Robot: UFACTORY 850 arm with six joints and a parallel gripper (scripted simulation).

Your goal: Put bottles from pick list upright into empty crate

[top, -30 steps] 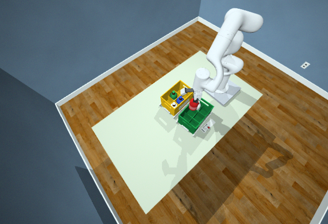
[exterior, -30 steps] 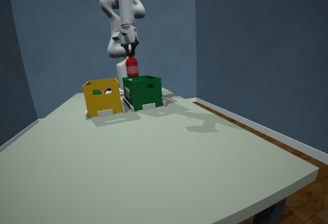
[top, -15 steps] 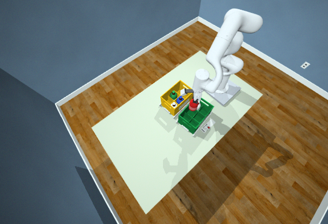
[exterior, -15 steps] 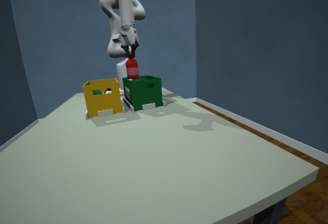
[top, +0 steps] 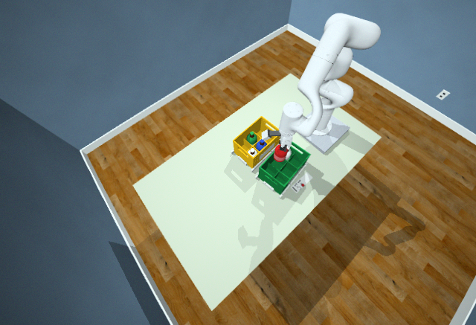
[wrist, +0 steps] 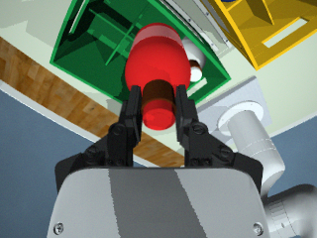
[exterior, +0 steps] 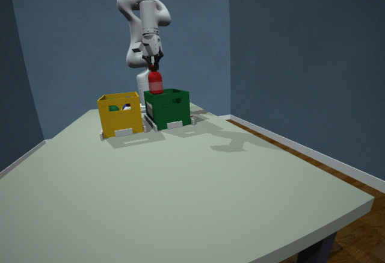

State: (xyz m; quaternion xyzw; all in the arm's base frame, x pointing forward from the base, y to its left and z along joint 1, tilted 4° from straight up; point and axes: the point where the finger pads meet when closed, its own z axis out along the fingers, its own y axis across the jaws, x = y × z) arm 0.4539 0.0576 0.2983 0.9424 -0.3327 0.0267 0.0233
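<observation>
Now: the red bottle 70 mm below my hand. The rest, counted from my hand: blue-label bottle 150 mm to the right, 230 mm below; then green crate 10 mm behind, 50 mm to the left, 230 mm below; then yellow crate 10 mm ahead, 190 mm to the right, 230 mm below.
</observation>
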